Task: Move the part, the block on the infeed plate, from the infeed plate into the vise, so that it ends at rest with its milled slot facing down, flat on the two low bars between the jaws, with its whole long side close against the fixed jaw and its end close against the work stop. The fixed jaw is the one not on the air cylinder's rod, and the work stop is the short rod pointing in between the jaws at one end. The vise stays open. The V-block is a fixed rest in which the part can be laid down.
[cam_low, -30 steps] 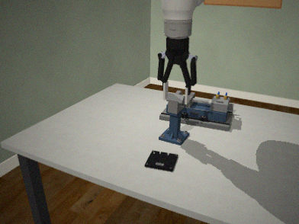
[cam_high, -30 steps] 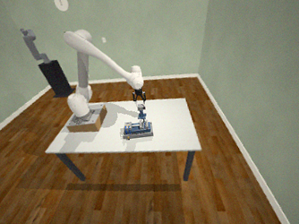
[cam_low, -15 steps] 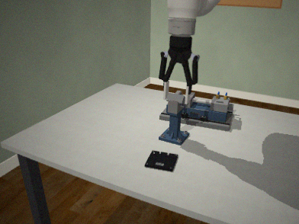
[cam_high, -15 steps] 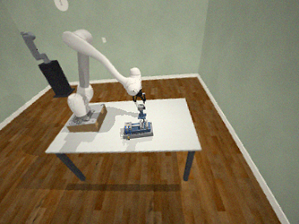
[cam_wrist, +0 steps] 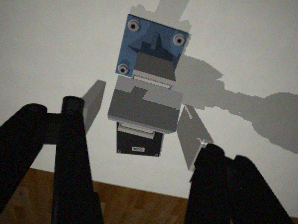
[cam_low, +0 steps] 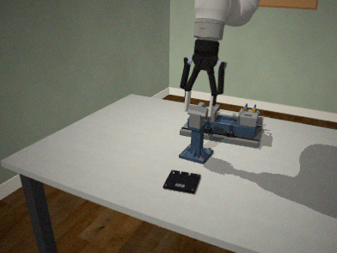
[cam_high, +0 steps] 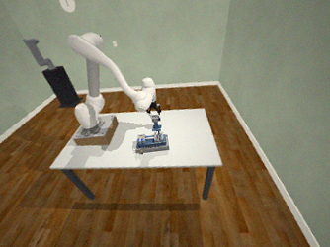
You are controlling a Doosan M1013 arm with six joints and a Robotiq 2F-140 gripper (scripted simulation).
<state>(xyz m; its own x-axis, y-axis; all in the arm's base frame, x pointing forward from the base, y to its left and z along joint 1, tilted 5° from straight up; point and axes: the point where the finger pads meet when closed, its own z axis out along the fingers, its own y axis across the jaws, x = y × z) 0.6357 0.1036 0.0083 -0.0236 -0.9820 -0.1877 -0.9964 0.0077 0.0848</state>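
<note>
My gripper is now 3 cm above the part and 1 cm to the right of it. The rest, counted from my hand: work stop: 17 cm to the right, 9 cm below, 5 cm ahead; blue foot: 18 cm below; blue v-block stand: 12 cm below.
</note>
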